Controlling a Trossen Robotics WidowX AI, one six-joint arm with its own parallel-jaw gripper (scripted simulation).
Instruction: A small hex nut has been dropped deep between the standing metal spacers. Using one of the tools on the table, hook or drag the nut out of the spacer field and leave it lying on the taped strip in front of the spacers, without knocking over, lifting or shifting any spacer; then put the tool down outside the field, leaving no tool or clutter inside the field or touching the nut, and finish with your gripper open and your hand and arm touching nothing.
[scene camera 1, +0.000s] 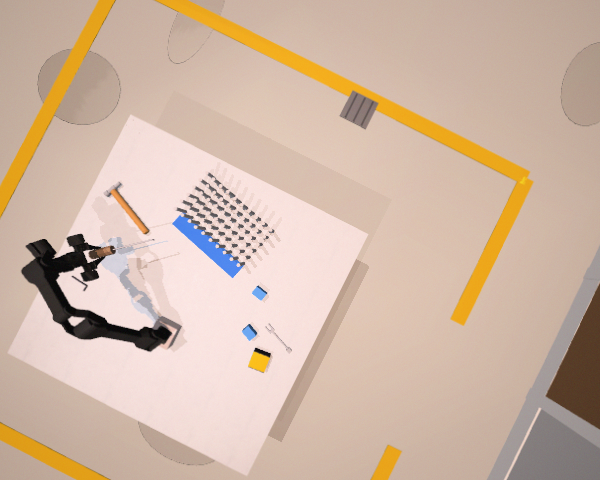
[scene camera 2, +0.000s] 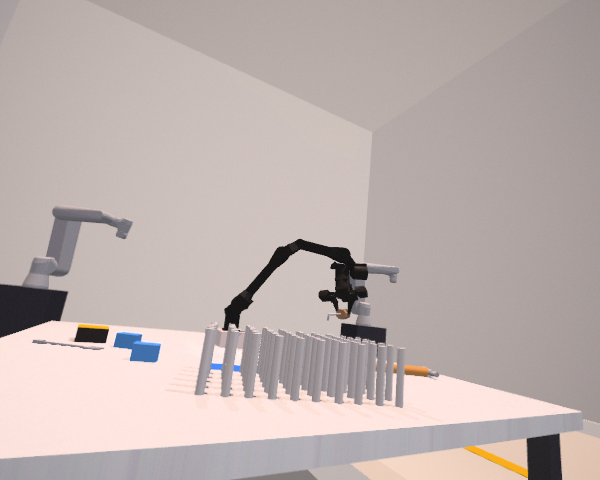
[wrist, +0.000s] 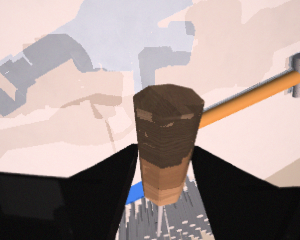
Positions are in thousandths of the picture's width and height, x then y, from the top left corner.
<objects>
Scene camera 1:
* my gripper: 171, 526
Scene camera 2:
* my gripper: 572, 655
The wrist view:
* my gripper: 548, 627
</objects>
